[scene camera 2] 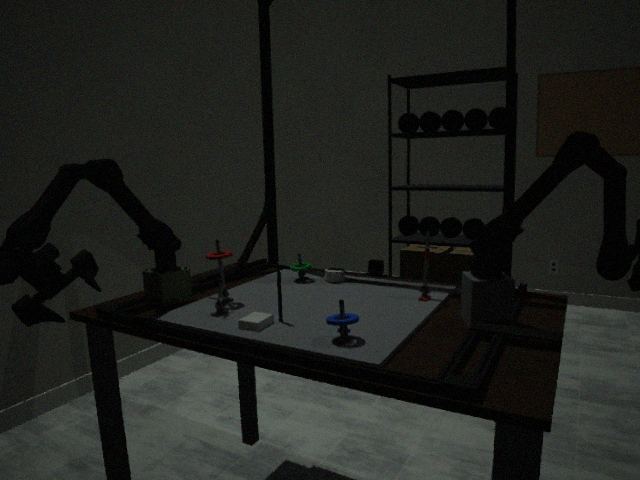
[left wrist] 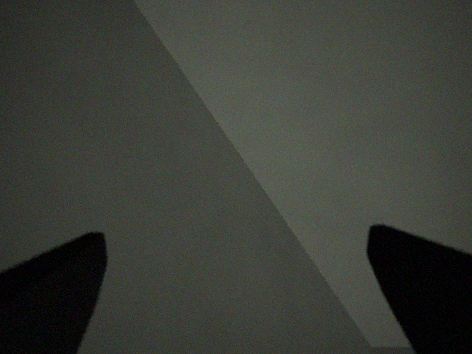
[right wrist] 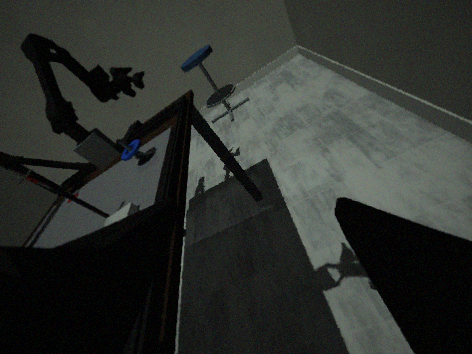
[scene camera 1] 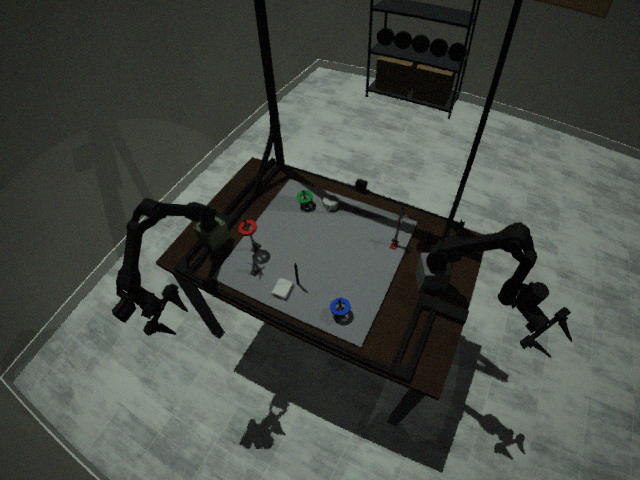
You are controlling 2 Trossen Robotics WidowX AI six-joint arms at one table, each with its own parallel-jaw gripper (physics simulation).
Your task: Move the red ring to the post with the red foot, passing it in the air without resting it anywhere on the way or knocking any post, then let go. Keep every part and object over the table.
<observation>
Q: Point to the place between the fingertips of my left gripper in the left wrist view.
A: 239, 243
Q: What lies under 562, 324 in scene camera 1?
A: My left gripper.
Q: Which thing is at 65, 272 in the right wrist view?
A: My right gripper.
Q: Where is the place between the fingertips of my right gripper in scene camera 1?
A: At 181, 322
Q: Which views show my right gripper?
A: Scene camera 2, the right wrist view and scene camera 1 only.
</observation>
